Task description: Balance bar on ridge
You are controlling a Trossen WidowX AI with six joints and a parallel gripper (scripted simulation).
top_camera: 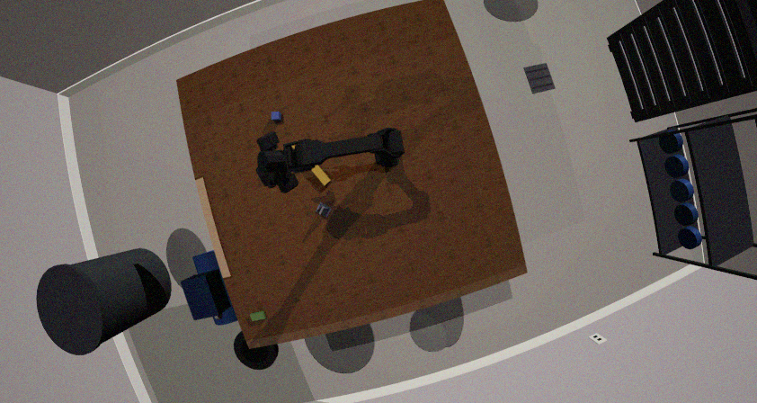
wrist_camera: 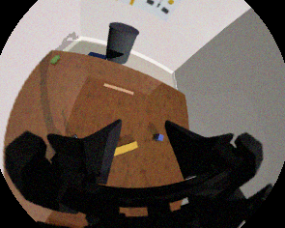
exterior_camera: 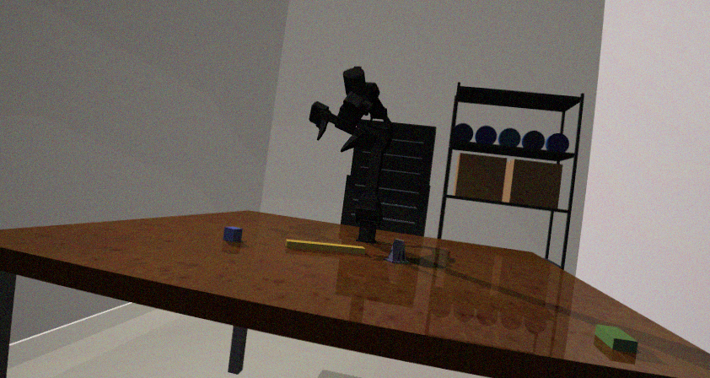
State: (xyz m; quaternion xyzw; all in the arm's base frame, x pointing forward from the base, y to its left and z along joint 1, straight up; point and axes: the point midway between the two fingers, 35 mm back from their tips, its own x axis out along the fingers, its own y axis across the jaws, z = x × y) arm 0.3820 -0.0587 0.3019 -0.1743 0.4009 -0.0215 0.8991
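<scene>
My gripper tip is 270 mm above the yellow bar and 100 mm past it. Also, from my gripper tip: blue cube (260 mm below, 230 mm to the right, 10 mm behind); then green block (560 mm to the left, 330 mm ahead, 270 mm below).
</scene>
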